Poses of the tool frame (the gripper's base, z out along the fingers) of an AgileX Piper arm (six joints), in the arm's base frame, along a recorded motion.
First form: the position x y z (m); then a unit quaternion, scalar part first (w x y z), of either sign.
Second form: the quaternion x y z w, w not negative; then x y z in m. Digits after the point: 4 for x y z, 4 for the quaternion.
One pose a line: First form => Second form
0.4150 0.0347 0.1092 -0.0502 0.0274 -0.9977 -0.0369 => -0.0274 0.9977 0.0369 0.0502 0.4150 0.0347 0.1092
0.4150 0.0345 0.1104 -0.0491 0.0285 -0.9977 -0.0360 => -0.0285 0.9977 0.0360 0.0491 0.4150 0.0345 0.1104
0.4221 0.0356 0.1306 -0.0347 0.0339 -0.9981 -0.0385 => -0.0339 0.9981 0.0385 0.0347 0.4221 0.0356 0.1306
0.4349 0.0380 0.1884 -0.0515 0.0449 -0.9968 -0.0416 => -0.0449 0.9968 0.0416 0.0515 0.4349 0.0380 0.1884
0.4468 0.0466 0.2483 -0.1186 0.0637 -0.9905 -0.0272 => -0.0637 0.9905 0.0272 0.1186 0.4468 0.0466 0.2483
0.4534 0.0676 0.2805 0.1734 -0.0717 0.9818 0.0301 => -0.0717 0.9818 0.0301 0.1734 0.4534 0.0676 0.2805
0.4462 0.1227 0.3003 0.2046 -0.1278 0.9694 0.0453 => -0.1278 0.9694 0.0453 0.2046 0.4462 0.1227 0.3003
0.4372 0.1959 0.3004 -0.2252 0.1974 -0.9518 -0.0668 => -0.1974 0.9518 0.0668 0.2252 0.4372 0.1959 0.3004
